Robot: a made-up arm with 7 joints.
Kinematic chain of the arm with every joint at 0, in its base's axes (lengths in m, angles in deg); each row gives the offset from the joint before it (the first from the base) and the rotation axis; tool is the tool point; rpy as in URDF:
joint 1: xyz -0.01 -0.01 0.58 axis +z
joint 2: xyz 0.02 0 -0.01 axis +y
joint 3: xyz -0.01 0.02 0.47 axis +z
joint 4: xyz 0.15 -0.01 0 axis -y
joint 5: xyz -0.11 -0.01 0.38 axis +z
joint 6: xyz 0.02 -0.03 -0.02 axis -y
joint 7: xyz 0.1 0 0.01 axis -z
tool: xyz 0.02 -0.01 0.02 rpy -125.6 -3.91 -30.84
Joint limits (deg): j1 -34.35..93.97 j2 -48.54..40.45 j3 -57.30..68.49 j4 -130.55..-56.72 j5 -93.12..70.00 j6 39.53..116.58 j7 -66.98..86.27
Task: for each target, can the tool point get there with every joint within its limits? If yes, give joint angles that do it. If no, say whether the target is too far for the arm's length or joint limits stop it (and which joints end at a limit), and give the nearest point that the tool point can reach.
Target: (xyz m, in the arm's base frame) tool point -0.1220 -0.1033 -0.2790
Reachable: no: joint limits stop it (at a limit: joint 1, joint 2, joint 4, joint 6) | nearest point 0.3253 -0.3969 0.3979 | short by 0.863 m
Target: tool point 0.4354 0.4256 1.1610
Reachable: yes | joints -3.82 -6.85 46.32 -99.15 -58.34 88.54 0.76
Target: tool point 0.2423 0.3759 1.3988
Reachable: yes | joints 52.51 -4.92 9.44 -62.36 8.00 89.81 35.75
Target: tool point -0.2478 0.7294 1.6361
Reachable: no: too far | nearest point -0.1913 0.5538 1.3728 | short by 0.321 m
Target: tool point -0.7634 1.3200 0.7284
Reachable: no: too far | nearest point -0.4239 0.8132 0.7968 | short by 0.614 m
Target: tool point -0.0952 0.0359 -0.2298
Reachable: no: joint limits stop it (at a limit: joint 1, joint 2, joint 4, joint 6) | nearest point -0.1214 0.4936 0.3851 | short by 0.767 m
